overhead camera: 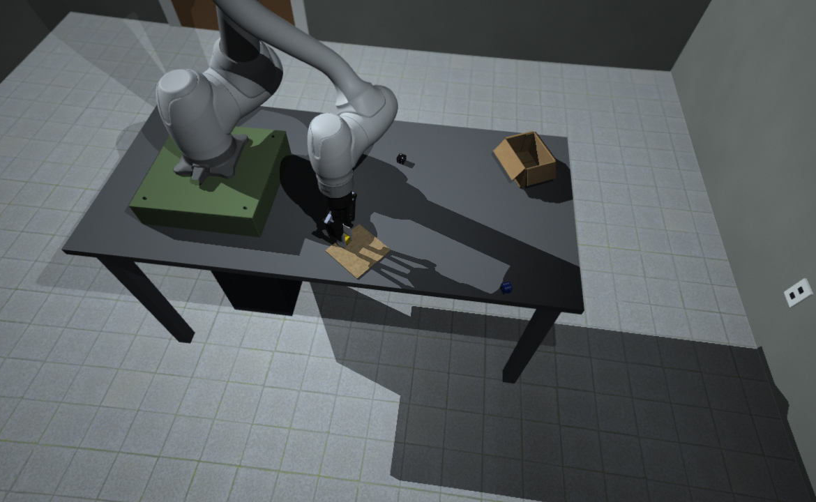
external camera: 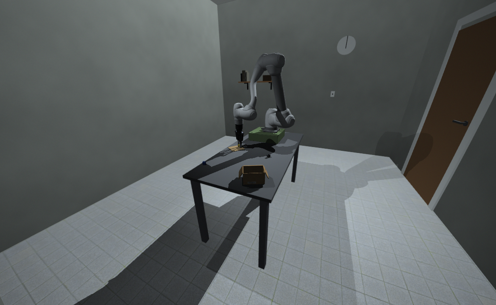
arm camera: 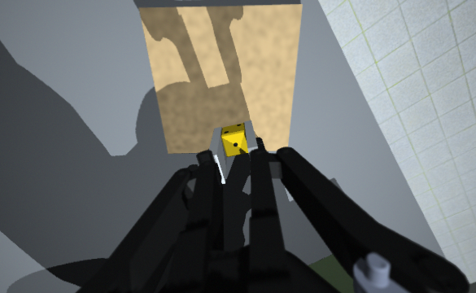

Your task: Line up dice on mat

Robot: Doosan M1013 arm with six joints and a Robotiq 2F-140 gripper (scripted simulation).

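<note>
Now: hand 20 mm above the yellow die. Round my hand: tan mat (40 mm ahead, 20 mm to the right, 40 mm below); then black die (130 mm ahead, 370 mm to the left, 30 mm below); then blue die (480 mm ahead, 110 mm to the right, 30 mm below).
</note>
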